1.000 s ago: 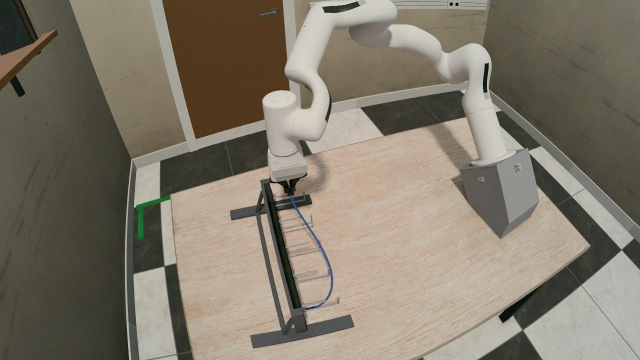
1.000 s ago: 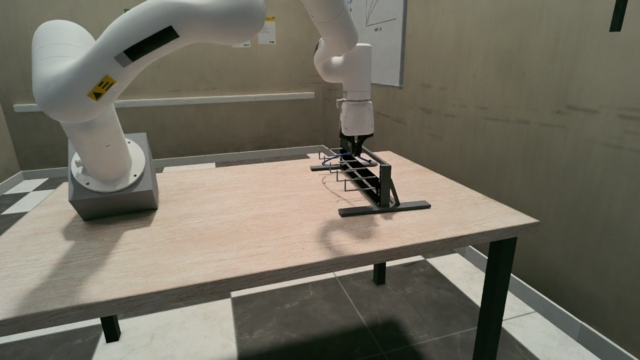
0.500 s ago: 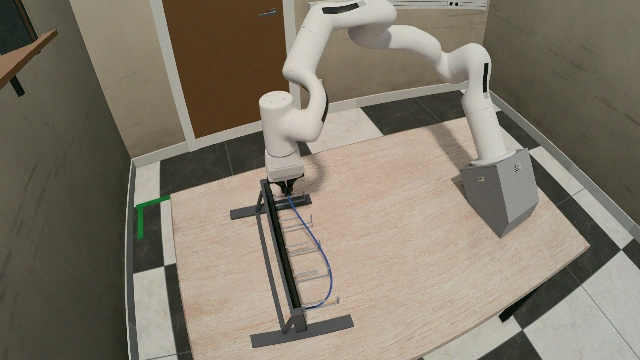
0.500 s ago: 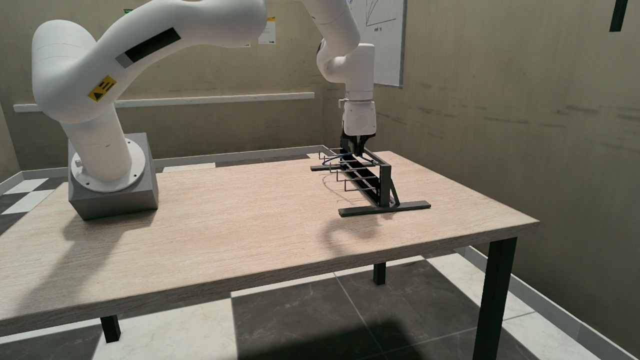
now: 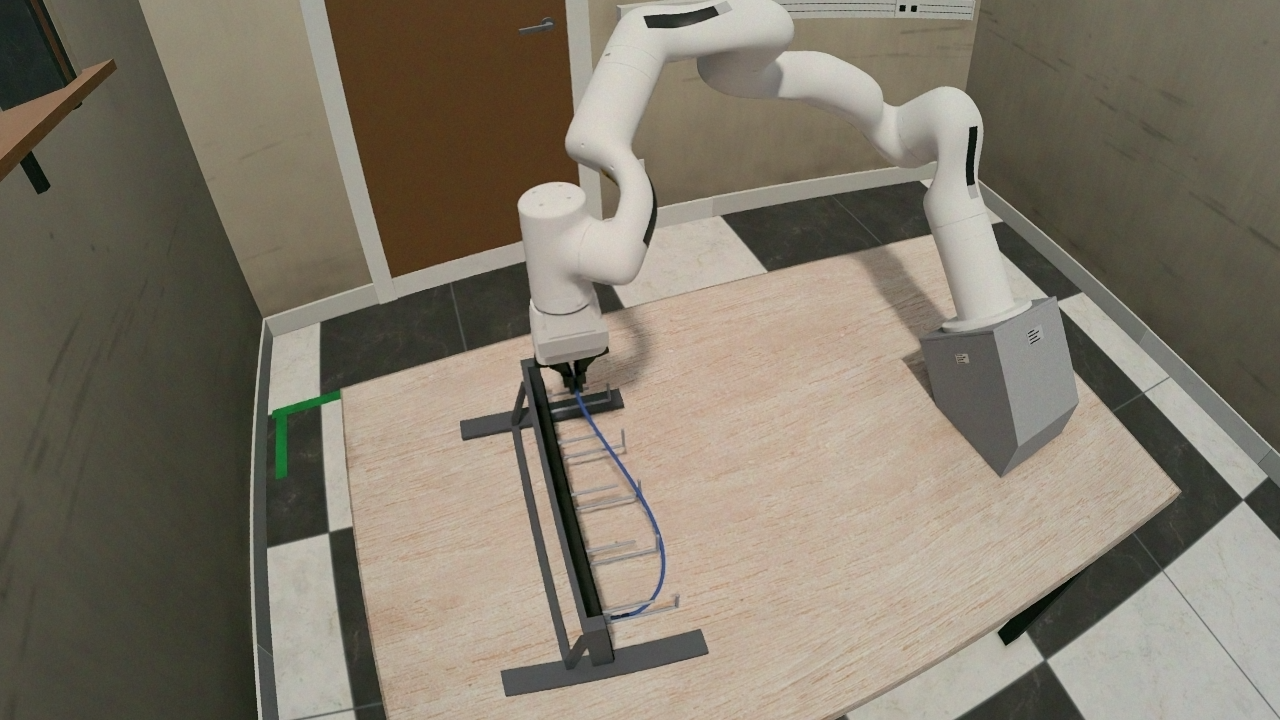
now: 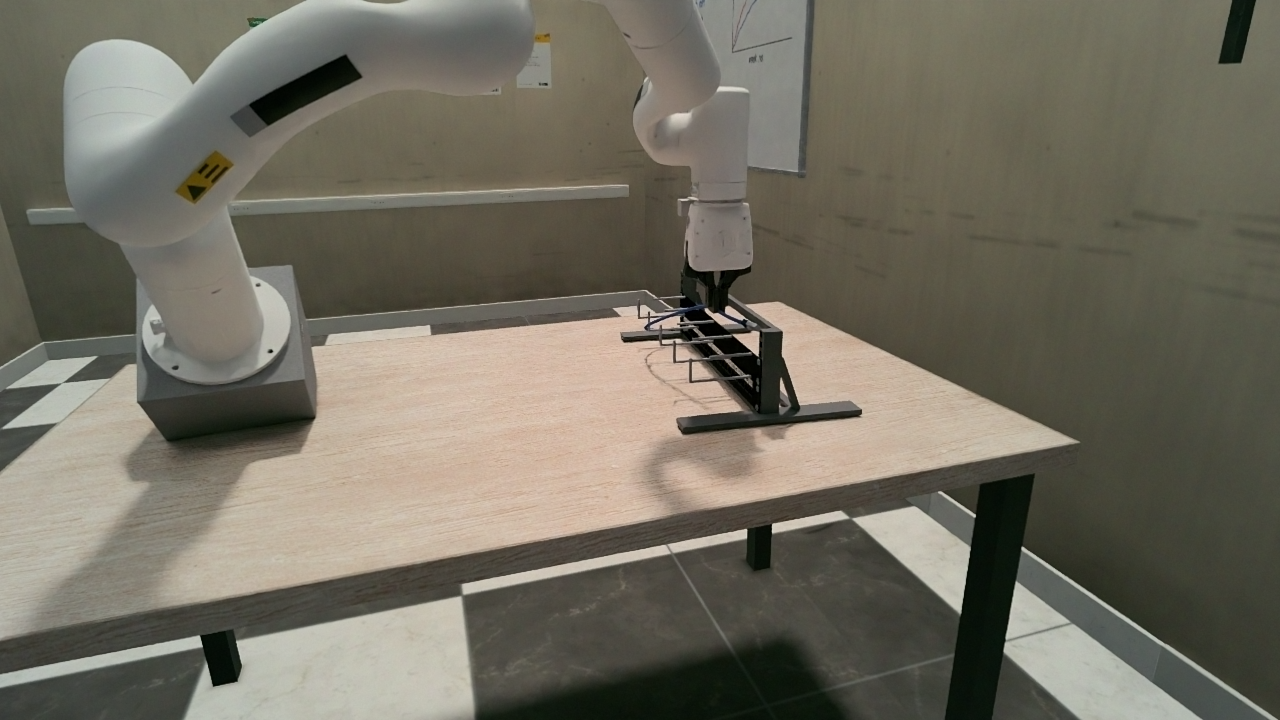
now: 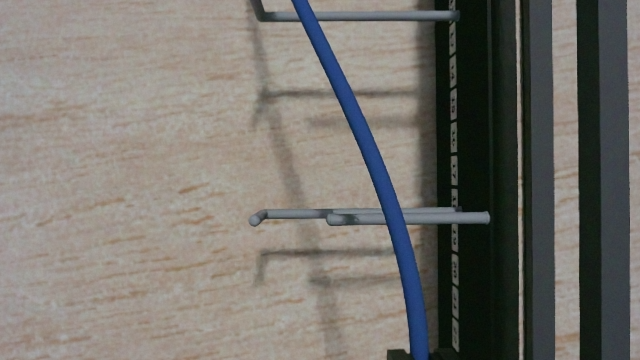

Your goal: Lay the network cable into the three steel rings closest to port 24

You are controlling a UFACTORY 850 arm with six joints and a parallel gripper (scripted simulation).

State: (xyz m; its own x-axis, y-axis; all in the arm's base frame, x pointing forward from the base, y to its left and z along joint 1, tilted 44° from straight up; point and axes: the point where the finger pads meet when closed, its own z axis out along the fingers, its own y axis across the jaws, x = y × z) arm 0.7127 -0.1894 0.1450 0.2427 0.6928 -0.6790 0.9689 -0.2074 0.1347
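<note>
My gripper is now 1 cm past the plug, 11 cm to the left of it and 2 cm above it. Round my hand: dark patch panel: 9 cm ahead, 13 cm to the left, 11 cm below.
</note>
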